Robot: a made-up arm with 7 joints. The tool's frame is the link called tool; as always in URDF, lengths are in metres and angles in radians. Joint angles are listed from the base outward.
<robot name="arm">
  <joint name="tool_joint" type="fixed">
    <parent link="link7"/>
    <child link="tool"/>
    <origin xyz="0 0 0" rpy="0 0 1.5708"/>
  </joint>
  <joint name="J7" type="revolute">
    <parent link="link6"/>
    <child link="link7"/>
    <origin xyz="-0.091 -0.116 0" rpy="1.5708 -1.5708 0"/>
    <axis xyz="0 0 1"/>
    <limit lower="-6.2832" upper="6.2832"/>
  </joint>
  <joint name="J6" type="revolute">
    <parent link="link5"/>
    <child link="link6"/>
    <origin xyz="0 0 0" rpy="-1.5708 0 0"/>
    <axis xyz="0 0 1"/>
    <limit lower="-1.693" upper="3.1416"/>
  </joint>
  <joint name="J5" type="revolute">
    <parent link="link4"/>
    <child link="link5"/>
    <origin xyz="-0.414 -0.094 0" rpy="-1.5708 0 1.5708"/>
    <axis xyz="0 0 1"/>
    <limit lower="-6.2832" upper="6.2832"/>
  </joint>
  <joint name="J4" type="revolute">
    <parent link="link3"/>
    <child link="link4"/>
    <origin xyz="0.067 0 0" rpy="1.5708 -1.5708 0"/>
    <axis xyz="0 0 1"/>
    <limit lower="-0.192" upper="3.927"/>
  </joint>
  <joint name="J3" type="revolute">
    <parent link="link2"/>
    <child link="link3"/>
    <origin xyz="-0.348 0 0" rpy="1.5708 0 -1.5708"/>
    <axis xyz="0 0 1"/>
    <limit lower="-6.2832" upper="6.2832"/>
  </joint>
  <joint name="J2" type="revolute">
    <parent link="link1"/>
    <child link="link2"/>
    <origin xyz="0 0 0" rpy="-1.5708 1.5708 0"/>
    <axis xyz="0 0 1"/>
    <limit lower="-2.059" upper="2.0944"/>
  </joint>
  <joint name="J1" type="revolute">
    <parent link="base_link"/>
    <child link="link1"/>
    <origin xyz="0 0 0.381"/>
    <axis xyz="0 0 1"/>
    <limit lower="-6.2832" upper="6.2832"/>
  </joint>
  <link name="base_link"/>
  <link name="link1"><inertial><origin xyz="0.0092 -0.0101 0.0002"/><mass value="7.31"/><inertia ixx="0.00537" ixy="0" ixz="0" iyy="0.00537" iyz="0" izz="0.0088"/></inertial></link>
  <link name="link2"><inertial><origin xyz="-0.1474 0.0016 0.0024"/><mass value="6.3"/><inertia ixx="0.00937" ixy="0" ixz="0" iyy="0.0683" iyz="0" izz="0.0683"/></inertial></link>
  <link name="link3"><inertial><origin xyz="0.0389 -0.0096 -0.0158"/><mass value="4.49"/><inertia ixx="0.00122" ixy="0" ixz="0" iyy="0.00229" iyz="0" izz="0.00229"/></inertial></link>
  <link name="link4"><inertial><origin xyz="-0.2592 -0.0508 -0.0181"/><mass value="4.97"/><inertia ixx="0.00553" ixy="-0.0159" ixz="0" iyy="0.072" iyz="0" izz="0.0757"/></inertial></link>
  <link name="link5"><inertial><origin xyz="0.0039 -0.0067 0.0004"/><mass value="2.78"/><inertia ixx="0.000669" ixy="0" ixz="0" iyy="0.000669" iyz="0" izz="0.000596"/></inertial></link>
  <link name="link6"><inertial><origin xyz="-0.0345 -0.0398 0.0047"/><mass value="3.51"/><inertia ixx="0.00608" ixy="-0.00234" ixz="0" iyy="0.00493" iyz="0" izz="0.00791"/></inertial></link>
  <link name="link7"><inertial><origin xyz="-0.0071 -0.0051 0.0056"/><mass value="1.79"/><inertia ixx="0.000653" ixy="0" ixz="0" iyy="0.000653" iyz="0" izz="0.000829"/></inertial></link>
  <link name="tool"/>
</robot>
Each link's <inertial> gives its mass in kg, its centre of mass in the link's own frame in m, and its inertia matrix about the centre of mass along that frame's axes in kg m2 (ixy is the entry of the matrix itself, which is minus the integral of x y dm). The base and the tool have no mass. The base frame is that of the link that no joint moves.
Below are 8 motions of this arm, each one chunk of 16 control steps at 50 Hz.
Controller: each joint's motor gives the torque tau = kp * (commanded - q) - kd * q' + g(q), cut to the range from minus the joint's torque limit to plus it. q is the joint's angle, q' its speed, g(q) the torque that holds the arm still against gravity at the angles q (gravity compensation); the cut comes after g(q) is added. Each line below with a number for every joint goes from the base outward.
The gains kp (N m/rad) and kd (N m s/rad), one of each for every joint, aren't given. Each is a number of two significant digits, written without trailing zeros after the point. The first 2 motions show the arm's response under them.
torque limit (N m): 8.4 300 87 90 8.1 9.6 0.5
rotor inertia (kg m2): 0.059 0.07 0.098 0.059 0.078 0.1 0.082
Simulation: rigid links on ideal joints. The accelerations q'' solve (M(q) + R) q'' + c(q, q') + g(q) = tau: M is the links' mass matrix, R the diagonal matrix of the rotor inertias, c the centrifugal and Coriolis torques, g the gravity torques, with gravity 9.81 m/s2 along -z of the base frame. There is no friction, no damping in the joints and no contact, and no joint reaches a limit. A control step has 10 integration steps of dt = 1/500 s. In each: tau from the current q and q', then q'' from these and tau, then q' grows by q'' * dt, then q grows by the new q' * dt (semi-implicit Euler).
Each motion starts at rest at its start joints. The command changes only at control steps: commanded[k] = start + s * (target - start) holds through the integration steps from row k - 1 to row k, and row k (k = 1, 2, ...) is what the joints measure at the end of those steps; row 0 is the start. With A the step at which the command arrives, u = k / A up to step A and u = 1 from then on. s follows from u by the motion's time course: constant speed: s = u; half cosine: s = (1 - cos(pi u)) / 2; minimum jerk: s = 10 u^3 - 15 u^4 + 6 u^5; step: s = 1 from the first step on.
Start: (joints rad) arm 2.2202 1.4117 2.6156 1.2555 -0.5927 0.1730 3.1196
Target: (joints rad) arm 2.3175 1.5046 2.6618 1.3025 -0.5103 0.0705 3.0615
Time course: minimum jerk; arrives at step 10
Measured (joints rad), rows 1 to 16:
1: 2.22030 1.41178 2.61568 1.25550 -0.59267 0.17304 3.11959
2: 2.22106 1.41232 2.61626 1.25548 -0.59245 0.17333 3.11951
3: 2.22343 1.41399 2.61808 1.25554 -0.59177 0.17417 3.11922
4: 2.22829 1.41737 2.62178 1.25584 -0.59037 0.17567 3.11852
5: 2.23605 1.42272 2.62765 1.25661 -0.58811 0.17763 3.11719
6: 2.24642 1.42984 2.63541 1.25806 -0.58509 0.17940 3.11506
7: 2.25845 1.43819 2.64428 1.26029 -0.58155 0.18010 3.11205
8: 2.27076 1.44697 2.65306 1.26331 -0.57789 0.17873 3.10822
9: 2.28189 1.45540 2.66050 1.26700 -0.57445 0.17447 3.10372
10: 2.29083 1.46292 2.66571 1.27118 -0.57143 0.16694 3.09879
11: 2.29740 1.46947 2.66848 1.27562 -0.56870 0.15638 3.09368
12: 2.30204 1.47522 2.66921 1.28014 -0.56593 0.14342 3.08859
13: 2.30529 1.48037 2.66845 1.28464 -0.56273 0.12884 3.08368
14: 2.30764 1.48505 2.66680 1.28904 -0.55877 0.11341 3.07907
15: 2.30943 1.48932 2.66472 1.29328 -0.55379 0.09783 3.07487
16: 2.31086 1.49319 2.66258 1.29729 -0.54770 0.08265 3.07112
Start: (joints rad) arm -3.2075 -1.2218 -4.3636 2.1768 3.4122 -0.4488 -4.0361
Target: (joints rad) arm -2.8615 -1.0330 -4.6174 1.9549 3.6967 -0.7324 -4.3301
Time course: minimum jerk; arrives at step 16
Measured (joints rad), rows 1 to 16:
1: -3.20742 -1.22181 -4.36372 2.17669 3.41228 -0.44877 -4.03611
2: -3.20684 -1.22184 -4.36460 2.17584 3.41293 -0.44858 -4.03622
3: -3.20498 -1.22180 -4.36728 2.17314 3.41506 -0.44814 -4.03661
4: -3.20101 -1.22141 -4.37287 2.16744 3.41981 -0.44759 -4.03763
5: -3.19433 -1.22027 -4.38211 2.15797 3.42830 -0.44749 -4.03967
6: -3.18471 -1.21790 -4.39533 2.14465 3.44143 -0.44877 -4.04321
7: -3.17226 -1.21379 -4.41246 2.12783 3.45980 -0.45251 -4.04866
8: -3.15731 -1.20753 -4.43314 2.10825 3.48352 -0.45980 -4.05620
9: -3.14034 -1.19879 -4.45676 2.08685 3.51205 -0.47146 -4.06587
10: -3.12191 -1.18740 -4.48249 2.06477 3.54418 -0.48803 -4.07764
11: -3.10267 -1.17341 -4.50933 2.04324 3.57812 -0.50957 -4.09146
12: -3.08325 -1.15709 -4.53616 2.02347 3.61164 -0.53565 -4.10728
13: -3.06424 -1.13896 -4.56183 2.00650 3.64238 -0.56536 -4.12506
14: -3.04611 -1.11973 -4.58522 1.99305 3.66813 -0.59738 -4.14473
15: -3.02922 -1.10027 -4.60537 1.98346 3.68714 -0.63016 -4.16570
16: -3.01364 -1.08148 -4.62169 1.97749 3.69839 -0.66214 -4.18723
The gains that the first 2 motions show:
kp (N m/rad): 350 850 750 320 8.4 14 6.4
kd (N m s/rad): 32 85 29 28 0.8 1 0.86
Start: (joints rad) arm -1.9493 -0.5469 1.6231 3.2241 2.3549 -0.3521 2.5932
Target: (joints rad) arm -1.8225 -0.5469 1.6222 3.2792 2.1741 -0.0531 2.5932
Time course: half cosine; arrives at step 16
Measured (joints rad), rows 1 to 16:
1: -1.94923 -0.54690 1.62310 3.22406 2.35488 -0.35206 2.59320
2: -1.94890 -0.54690 1.62310 3.22390 2.35481 -0.35185 2.59321
3: -1.94811 -0.54690 1.62310 3.22361 2.35464 -0.35119 2.59324
4: -1.94666 -0.54689 1.62312 3.22324 2.35433 -0.34973 2.59330
5: -1.94439 -0.54689 1.62314 3.22289 2.35379 -0.34705 2.59341
6: -1.94115 -0.54688 1.62317 3.22268 2.35294 -0.34268 2.59358
7: -1.93692 -0.54687 1.62320 3.22282 2.35164 -0.33619 2.59382
8: -1.93178 -0.54687 1.62321 3.22353 2.34972 -0.32714 2.59413
9: -1.92580 -0.54688 1.62322 3.22494 2.34697 -0.31520 2.59450
10: -1.91898 -0.54691 1.62320 3.22707 2.34314 -0.30016 2.59493
11: -1.91125 -0.54696 1.62315 3.22980 2.33800 -0.28198 2.59538
12: -1.90246 -0.54705 1.62307 3.23298 2.33139 -0.26081 2.59584
13: -1.89277 -0.54717 1.62301 3.23663 2.32331 -0.23695 2.59629
14: -1.88275 -0.54732 1.62292 3.24103 2.31379 -0.21079 2.59669
15: -1.87279 -0.54749 1.62281 3.24618 2.30279 -0.18289 2.59703
16: -1.86321 -0.54768 1.62266 3.25195 2.29032 -0.15395 2.59727

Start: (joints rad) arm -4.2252 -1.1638 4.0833 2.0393 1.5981 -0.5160 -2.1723
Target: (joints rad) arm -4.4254 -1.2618 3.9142 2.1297 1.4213 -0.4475 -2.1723
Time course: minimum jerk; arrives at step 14
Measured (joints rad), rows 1 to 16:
1: -4.22517 -1.16379 4.08322 2.03933 1.59812 -0.51597 -2.17230
2: -4.22495 -1.16375 4.08260 2.03959 1.59828 -0.51576 -2.17229
3: -4.22437 -1.16373 4.08074 2.04038 1.59868 -0.51497 -2.17225
4: -4.22291 -1.16385 4.07638 2.04245 1.59942 -0.51322 -2.17217
5: -4.21984 -1.16446 4.06824 2.04679 1.60019 -0.51035 -2.17204
6: -4.21489 -1.16599 4.05597 2.05371 1.60003 -0.50636 -2.17185
7: -4.20829 -1.16887 4.03995 2.06287 1.59774 -0.50121 -2.17164
8: -4.20060 -1.17336 4.02107 2.07350 1.59218 -0.49490 -2.17143
9: -4.19262 -1.17958 4.00065 2.08460 1.58257 -0.48751 -2.17125
10: -4.18528 -1.18744 3.98023 2.09510 1.56859 -0.47922 -2.17114
11: -4.17945 -1.19661 3.96135 2.10401 1.55047 -0.47029 -2.17110
12: -4.17587 -1.20665 3.94534 2.11058 1.52905 -0.46106 -2.17117
13: -4.17497 -1.21700 3.93300 2.11442 1.50571 -0.45187 -2.17132
14: -4.17674 -1.22711 3.92438 2.11566 1.48219 -0.44301 -2.17154
15: -4.18073 -1.23651 3.91872 2.11492 1.46032 -0.43464 -2.17179
16: -4.18634 -1.24495 3.91509 2.11302 1.44155 -0.42690 -2.17204

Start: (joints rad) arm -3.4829 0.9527 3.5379 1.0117 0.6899 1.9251 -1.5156
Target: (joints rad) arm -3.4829 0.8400 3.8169 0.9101 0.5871 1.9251 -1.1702
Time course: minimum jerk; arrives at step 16
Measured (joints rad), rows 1 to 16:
1: -3.48291 0.95268 3.53795 1.01171 0.68986 1.92510 -1.51559
2: -3.48296 0.95253 3.53834 1.01178 0.68949 1.92504 -1.51547
3: -3.48314 0.95202 3.53982 1.01198 0.68819 1.92480 -1.51500
4: -3.48354 0.95083 3.54352 1.01229 0.68506 1.92408 -1.51378
5: -3.48419 0.94865 3.55073 1.01258 0.67924 1.92251 -1.51130
6: -3.48508 0.94520 3.56267 1.01259 0.67008 1.91967 -1.50697
7: -3.48613 0.94029 3.58023 1.01193 0.65736 1.91525 -1.50027
8: -3.48720 0.93385 3.60370 1.01018 0.64150 1.90908 -1.49091
9: -3.48814 0.92595 3.63270 1.00693 0.62352 1.90119 -1.47880
10: -3.48881 0.91684 3.66612 1.00181 0.60505 1.89183 -1.46403
11: -3.48901 0.90691 3.70217 0.99460 0.58810 1.88151 -1.44669
12: -3.48859 0.89669 3.73860 0.98521 0.57484 1.87097 -1.42694
13: -3.48738 0.88680 3.77290 0.97384 0.56723 1.86121 -1.40492
14: -3.48528 0.87778 3.80272 0.96092 0.56665 1.85344 -1.38104
15: -3.48236 0.87005 3.82617 0.94716 0.57354 1.84892 -1.35615
16: -3.47888 0.86377 3.84224 0.93348 0.58723 1.84877 -1.33111

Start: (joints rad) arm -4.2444 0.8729 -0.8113 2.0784 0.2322 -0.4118 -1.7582
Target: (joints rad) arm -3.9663 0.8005 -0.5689 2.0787 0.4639 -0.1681 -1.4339
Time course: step
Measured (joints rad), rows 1 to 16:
1: -4.27206 0.85422 -0.73618 2.08143 0.23410 -0.41134 -1.75778
2: -4.29900 0.84066 -0.66515 2.08558 0.24581 -0.40451 -1.75498
3: -4.31322 0.83310 -0.62305 2.08518 0.26474 -0.38965 -1.74950
4: -4.31873 0.82817 -0.59951 2.08203 0.28871 -0.36752 -1.74132
5: -4.31912 0.82454 -0.58662 2.07818 0.31619 -0.33960 -1.73043
6: -4.31656 0.82162 -0.57968 2.07466 0.34588 -0.30762 -1.71679
7: -4.31230 0.81911 -0.57603 2.07188 0.37661 -0.27338 -1.70034
8: -4.30704 0.81686 -0.57418 2.06989 0.40736 -0.23861 -1.68102
9: -4.30115 0.81480 -0.57331 2.06862 0.43716 -0.20486 -1.65882
10: -4.29483 0.81290 -0.57296 2.06790 0.46519 -0.17343 -1.63436
11: -4.28820 0.81118 -0.57287 2.06760 0.49077 -0.14535 -1.60873
12: -4.28128 0.80963 -0.57290 2.06757 0.51335 -0.12135 -1.58286
13: -4.27407 0.80826 -0.57298 2.06771 0.53256 -0.10191 -1.55753
14: -4.26657 0.80707 -0.57305 2.06793 0.54818 -0.08719 -1.53333
15: -4.25876 0.80607 -0.57312 2.06820 0.56017 -0.07717 -1.51072
16: -4.25060 0.80523 -0.57317 2.06847 0.56862 -0.07161 -1.48979

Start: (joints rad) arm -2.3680 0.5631 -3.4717 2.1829 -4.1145 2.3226 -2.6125
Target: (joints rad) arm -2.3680 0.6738 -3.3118 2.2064 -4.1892 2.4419 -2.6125
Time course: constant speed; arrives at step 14
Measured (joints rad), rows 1 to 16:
1: -2.36728 0.56394 -3.47001 2.18176 -4.11460 2.32213 -2.61249
2: -2.36606 0.56564 -3.46559 2.17977 -4.11486 2.32114 -2.61249
3: -2.36478 0.56801 -3.45837 2.17759 -4.11552 2.31988 -2.61251
4: -2.36372 0.57090 -3.44876 2.17562 -4.11693 2.31868 -2.61252
5: -2.36301 0.57425 -3.43736 2.17412 -4.11946 2.31787 -2.61252
6: -2.36268 0.57808 -3.42481 2.17319 -4.12345 2.31776 -2.61250
7: -2.36270 0.58241 -3.41172 2.17282 -4.12906 2.31860 -2.61245
8: -2.36299 0.58728 -3.39854 2.17300 -4.13634 2.32060 -2.61235
9: -2.36346 0.59270 -3.38560 2.17367 -4.14519 2.32390 -2.61221
10: -2.36404 0.59867 -3.37304 2.17479 -4.15534 2.32855 -2.61203
11: -2.36465 0.60518 -3.36091 2.17630 -4.16647 2.33458 -2.61181
12: -2.36523 0.61217 -3.34917 2.17818 -4.17818 2.34196 -2.61156
13: -2.36577 0.61961 -3.33771 2.18037 -4.19006 2.35060 -2.61130
14: -2.36623 0.62742 -3.32644 2.18284 -4.20173 2.36041 -2.61103
15: -2.36757 0.63488 -3.31686 2.18652 -4.21262 2.37170 -2.61078
16: -2.36956 0.64188 -3.31000 2.19117 -4.22233 2.38433 -2.61054

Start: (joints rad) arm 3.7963 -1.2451 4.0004 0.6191 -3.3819 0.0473 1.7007
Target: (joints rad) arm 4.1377 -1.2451 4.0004 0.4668 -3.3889 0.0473 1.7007
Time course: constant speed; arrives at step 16
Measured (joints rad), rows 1 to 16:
1: 3.79724 -1.24477 4.00003 0.61903 -3.38183 0.04750 1.70068
2: 3.79971 -1.24416 3.99928 0.61861 -3.38198 0.04820 1.70063
3: 3.80366 -1.24349 3.99843 0.61748 -3.38270 0.04965 1.70056
4: 3.80884 -1.24288 3.99776 0.61531 -3.38417 0.05201 1.70049
5: 3.81513 -1.24236 3.99735 0.61196 -3.38633 0.05524 1.70041
6: 3.82256 -1.24194 3.99721 0.60739 -3.38902 0.05919 1.70032
7: 3.83121 -1.24161 3.99727 0.60169 -3.39201 0.06365 1.70022
8: 3.84119 -1.24136 3.99746 0.59497 -3.39508 0.06833 1.70011
9: 3.85263 -1.24120 3.99769 0.58741 -3.39802 0.07298 1.69998
10: 3.86566 -1.24111 3.99793 0.57915 -3.40069 0.07737 1.69985
11: 3.88041 -1.24109 3.99813 0.57036 -3.40295 0.08131 1.69971
12: 3.89699 -1.24113 3.99830 0.56119 -3.40474 0.08464 1.69957
13: 3.91550 -1.24121 3.99844 0.55174 -3.40601 0.08728 1.69944
14: 3.93605 -1.24132 3.99857 0.54214 -3.40675 0.08920 1.69930
15: 3.95872 -1.24145 3.99872 0.53247 -3.40697 0.09042 1.69918
16: 3.98358 -1.24160 3.99890 0.52279 -3.40668 0.09101 1.69906

